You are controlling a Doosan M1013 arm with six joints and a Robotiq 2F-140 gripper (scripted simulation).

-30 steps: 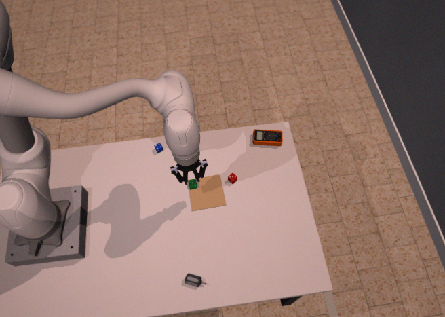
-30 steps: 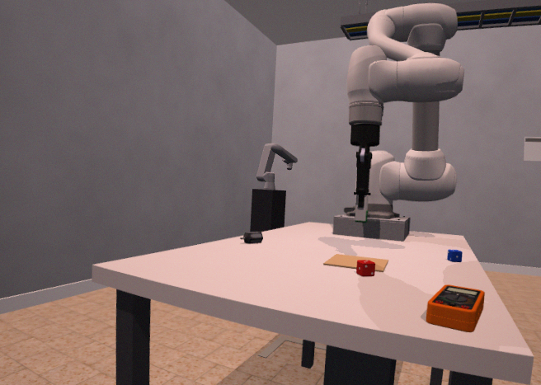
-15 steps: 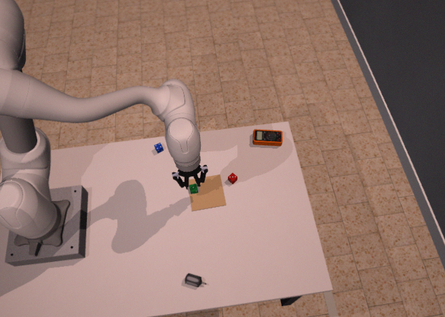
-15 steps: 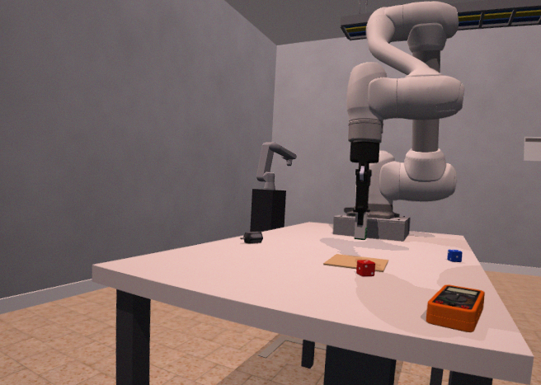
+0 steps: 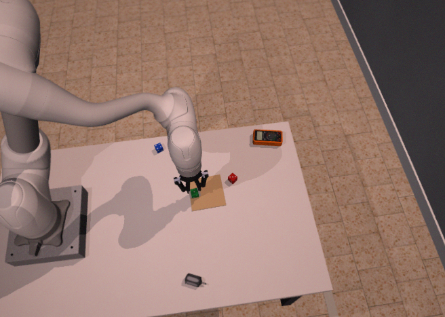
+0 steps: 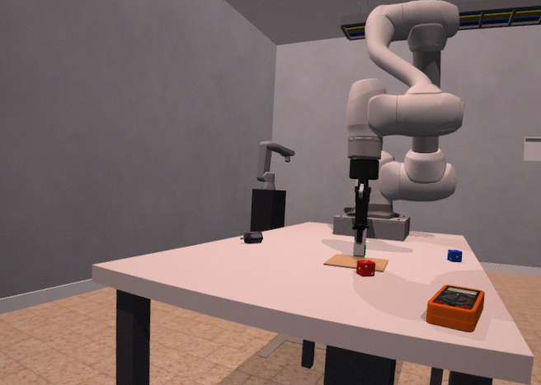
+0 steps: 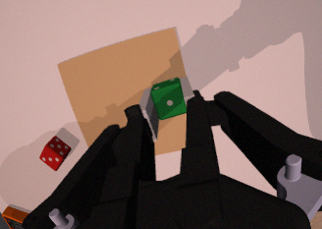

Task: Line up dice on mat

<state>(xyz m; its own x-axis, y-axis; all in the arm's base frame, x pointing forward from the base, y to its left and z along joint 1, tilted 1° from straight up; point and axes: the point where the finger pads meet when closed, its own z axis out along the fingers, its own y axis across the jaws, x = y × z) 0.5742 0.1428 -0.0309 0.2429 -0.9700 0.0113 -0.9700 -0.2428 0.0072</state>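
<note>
The green die is 2 cm below my hand. The rest, counted from my hand: red die: 16 cm ahead, 7 cm to the left, 3 cm below; tan mat: 5 cm ahead, 1 cm to the left, 5 cm below; blue die: 17 cm behind, 22 cm to the left, 3 cm below.
</note>
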